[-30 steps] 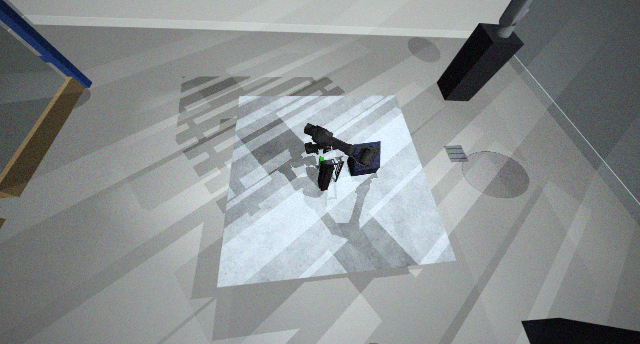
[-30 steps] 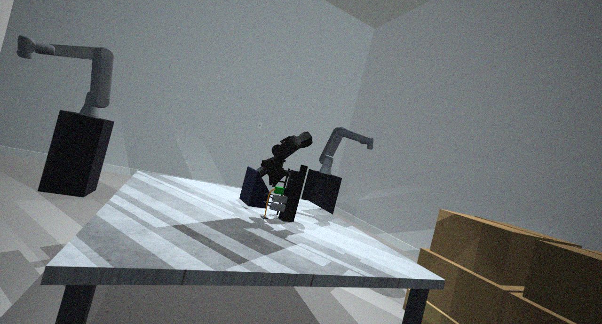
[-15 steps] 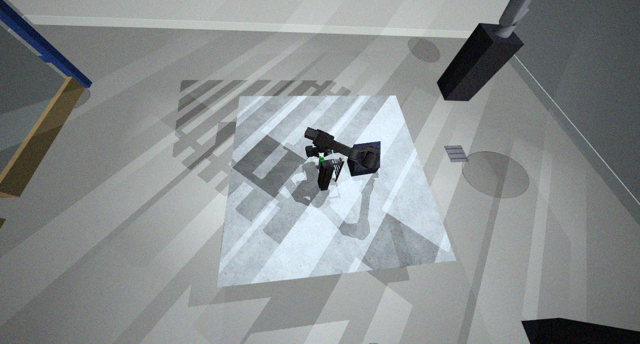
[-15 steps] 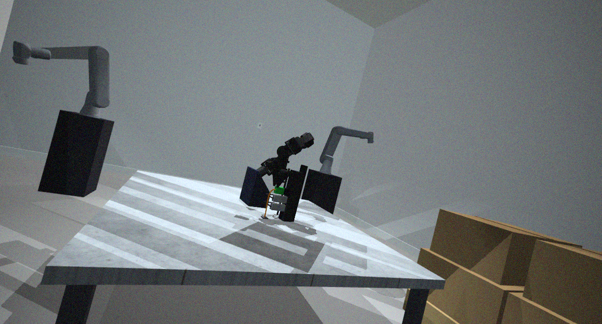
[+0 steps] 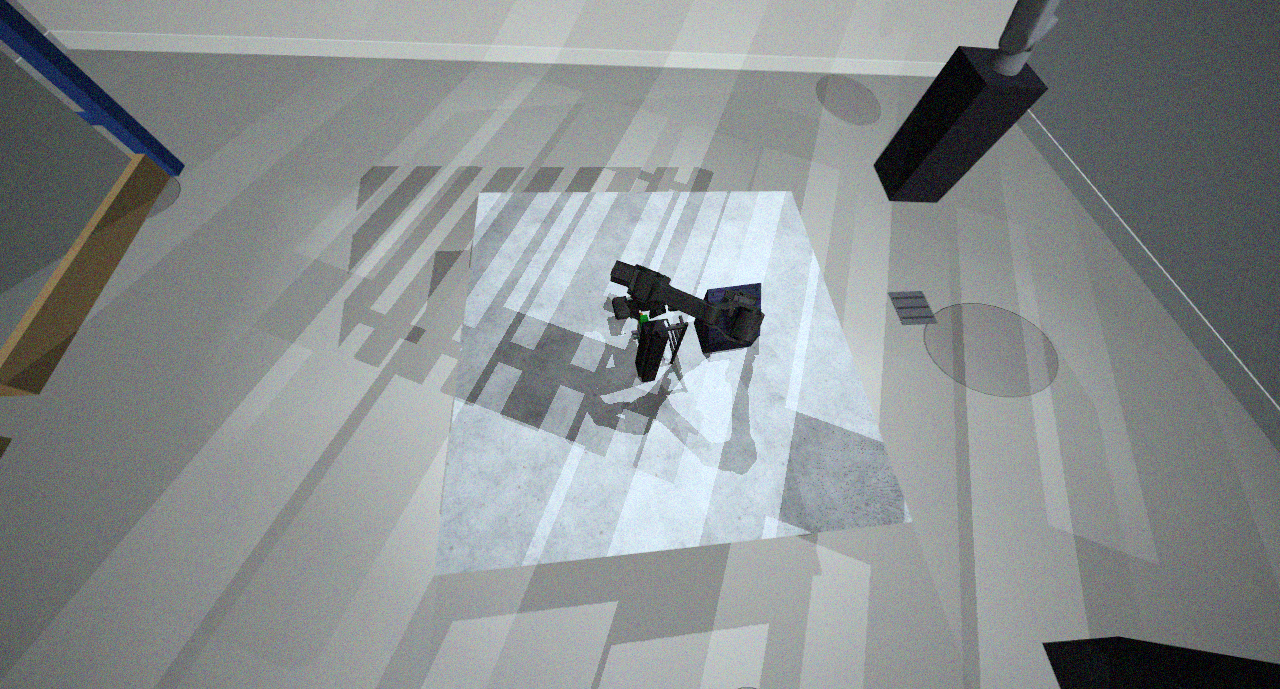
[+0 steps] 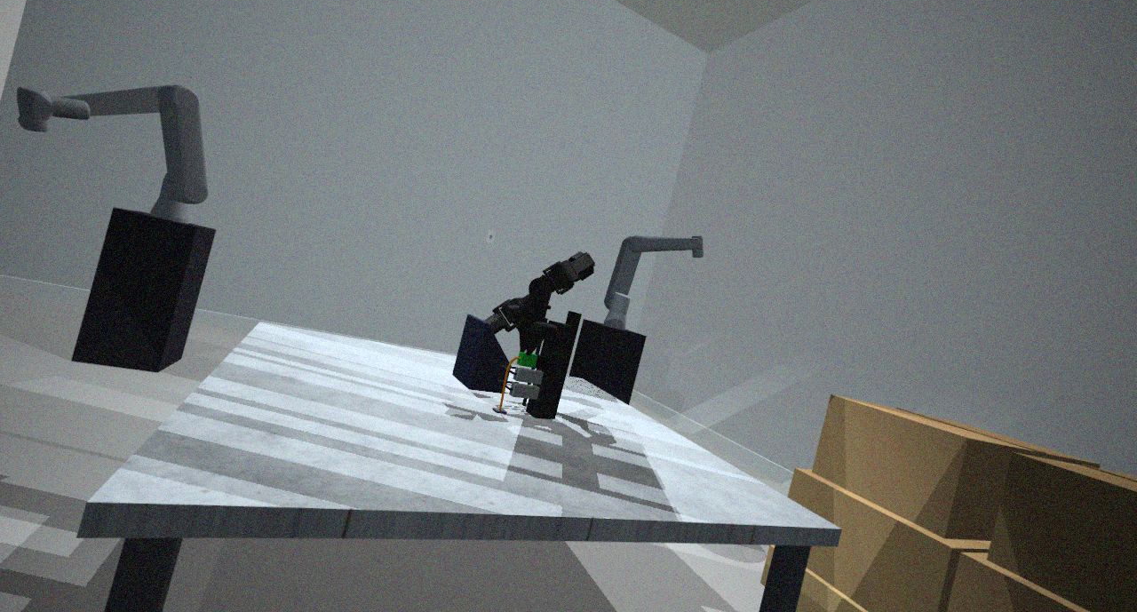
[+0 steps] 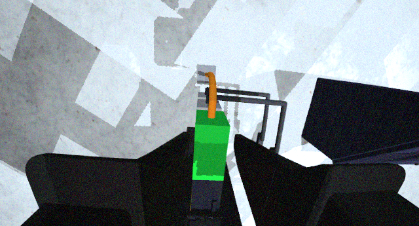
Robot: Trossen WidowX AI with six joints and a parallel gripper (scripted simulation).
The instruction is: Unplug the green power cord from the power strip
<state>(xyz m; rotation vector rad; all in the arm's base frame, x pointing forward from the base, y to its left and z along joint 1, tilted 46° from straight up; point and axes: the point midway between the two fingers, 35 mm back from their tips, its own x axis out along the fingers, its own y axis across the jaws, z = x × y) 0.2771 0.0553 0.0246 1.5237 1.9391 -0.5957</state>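
Right now my gripper tip is 10 mm past the green plug, 30 mm to the right of it and 10 mm above it.
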